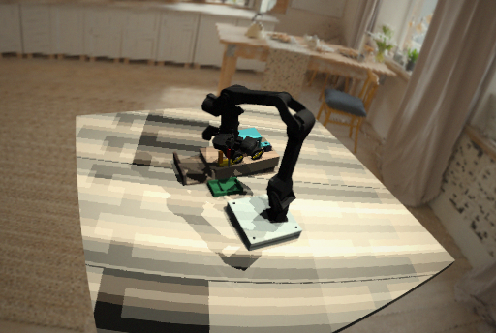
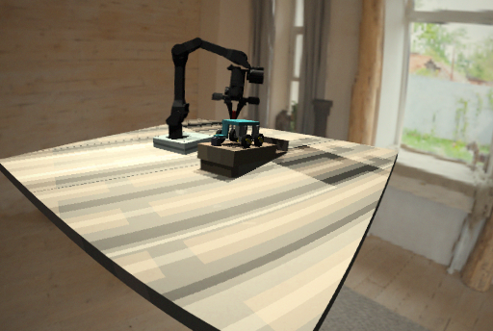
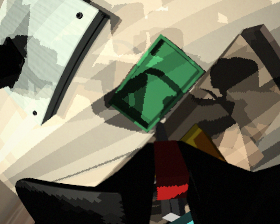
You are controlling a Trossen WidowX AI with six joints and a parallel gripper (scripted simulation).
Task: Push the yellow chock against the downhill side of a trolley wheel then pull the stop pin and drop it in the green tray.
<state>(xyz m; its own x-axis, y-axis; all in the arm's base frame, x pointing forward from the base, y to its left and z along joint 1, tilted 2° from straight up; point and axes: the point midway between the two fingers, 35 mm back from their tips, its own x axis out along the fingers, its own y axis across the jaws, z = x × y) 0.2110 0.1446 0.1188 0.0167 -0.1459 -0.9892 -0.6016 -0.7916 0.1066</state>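
My gripper tip is now right at the red-headed stop pin. The rest, counted from my gripper tip: yellow chock 60 mm ahead, 50 mm below, 10 mm to the right; teal trolley 120 mm ahead, 80 mm to the right, 20 mm below; green tray 140 mm below, 20 mm behind.
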